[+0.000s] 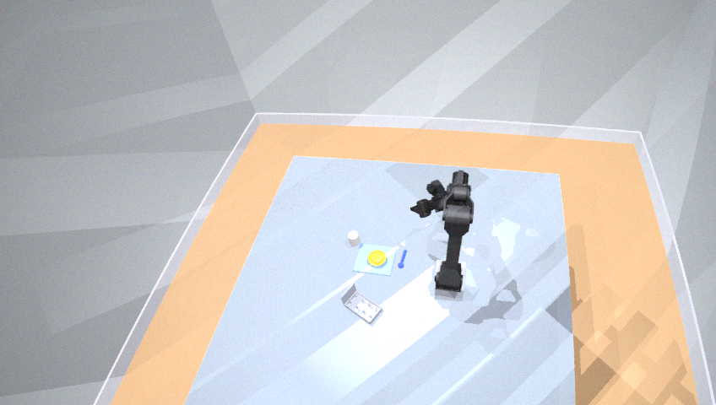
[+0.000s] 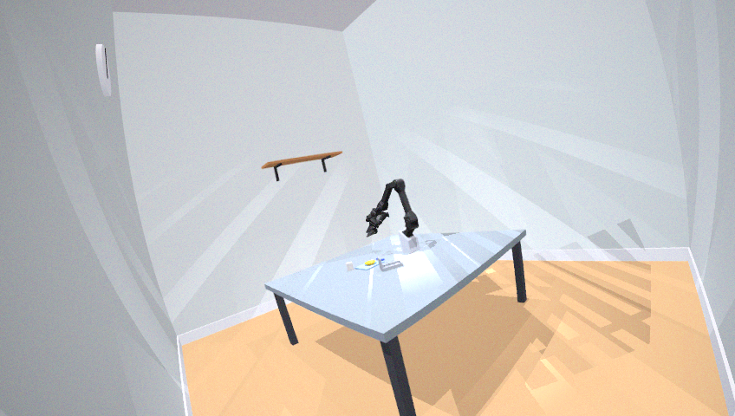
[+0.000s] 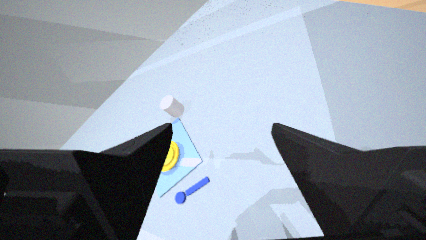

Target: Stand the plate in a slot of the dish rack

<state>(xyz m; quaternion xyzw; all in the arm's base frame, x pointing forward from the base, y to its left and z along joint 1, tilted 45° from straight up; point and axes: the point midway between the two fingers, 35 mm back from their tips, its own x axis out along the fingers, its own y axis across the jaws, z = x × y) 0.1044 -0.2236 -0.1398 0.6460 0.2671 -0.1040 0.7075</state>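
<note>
Now: the yellow plate 150 mm to the left of my gripper tip, 150 mm below it and 150 mm ahead of it. From my gripper tip the other things lie so: blue spoon: 160 mm below, 140 mm to the left, 50 mm ahead; then white cup: 260 mm ahead, 140 mm below, 70 mm to the left; then light blue mat: 160 mm below, 160 mm ahead, 150 mm to the left.
</note>
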